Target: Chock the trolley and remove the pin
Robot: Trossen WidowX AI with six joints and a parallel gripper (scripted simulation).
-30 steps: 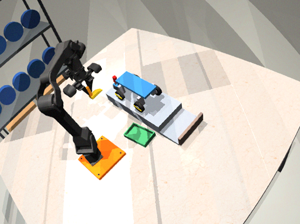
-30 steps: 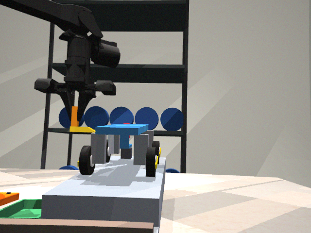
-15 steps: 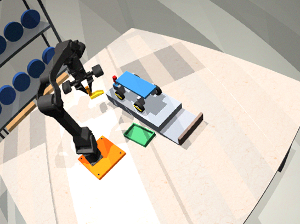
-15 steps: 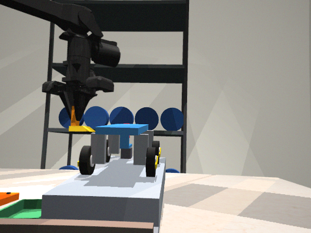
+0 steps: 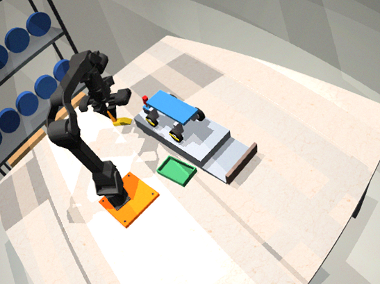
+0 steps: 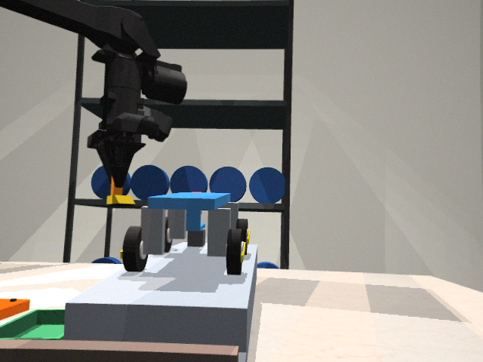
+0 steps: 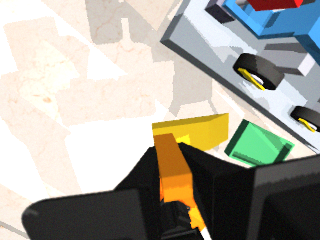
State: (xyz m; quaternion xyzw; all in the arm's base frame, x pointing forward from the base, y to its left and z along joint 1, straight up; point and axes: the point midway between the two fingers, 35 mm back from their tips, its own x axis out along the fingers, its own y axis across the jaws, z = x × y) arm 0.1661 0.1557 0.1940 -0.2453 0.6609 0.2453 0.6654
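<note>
The yellow chock lies 2 cm to the right of my gripper tip, 1 cm below it and 1 cm ahead of it. Also, from my gripper tip: grey ramp 16 cm ahead, 13 cm below, 12 cm to the right; then trolley 16 cm ahead, 12 cm to the right, 6 cm below; then red-headed stop pin 13 cm ahead, 4 cm below.
</note>
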